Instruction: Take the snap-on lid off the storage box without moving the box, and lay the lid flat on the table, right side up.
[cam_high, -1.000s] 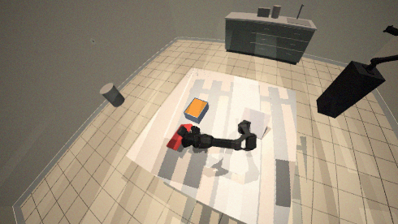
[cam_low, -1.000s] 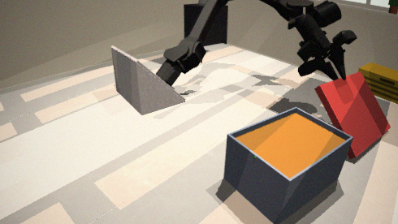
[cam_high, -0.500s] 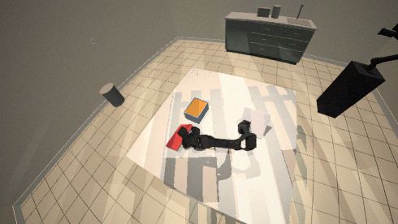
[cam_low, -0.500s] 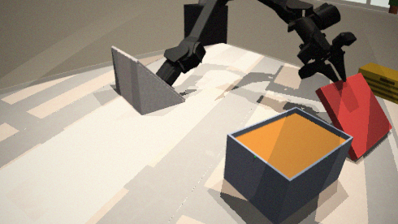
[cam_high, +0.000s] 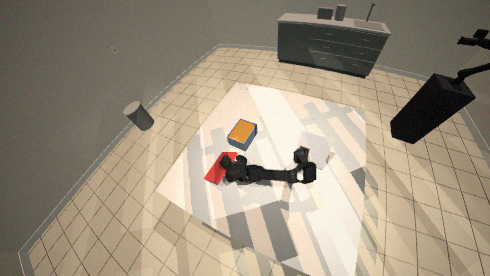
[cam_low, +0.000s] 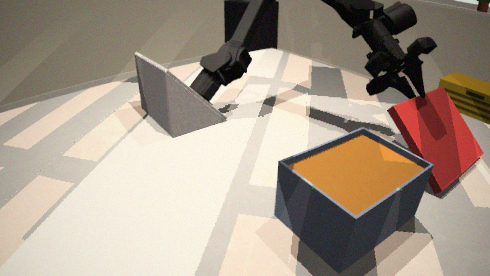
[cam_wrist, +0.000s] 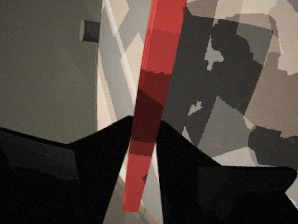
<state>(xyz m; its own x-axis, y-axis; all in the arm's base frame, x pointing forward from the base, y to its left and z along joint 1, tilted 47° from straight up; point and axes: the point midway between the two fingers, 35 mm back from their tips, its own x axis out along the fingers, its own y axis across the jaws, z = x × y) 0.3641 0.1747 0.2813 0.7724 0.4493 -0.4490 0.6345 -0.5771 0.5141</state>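
The lid lies 70 mm ahead of my gripper tip and 50 mm below it. Also, from my gripper tip: storage box 60 mm ahead, 300 mm to the right, 60 mm below.
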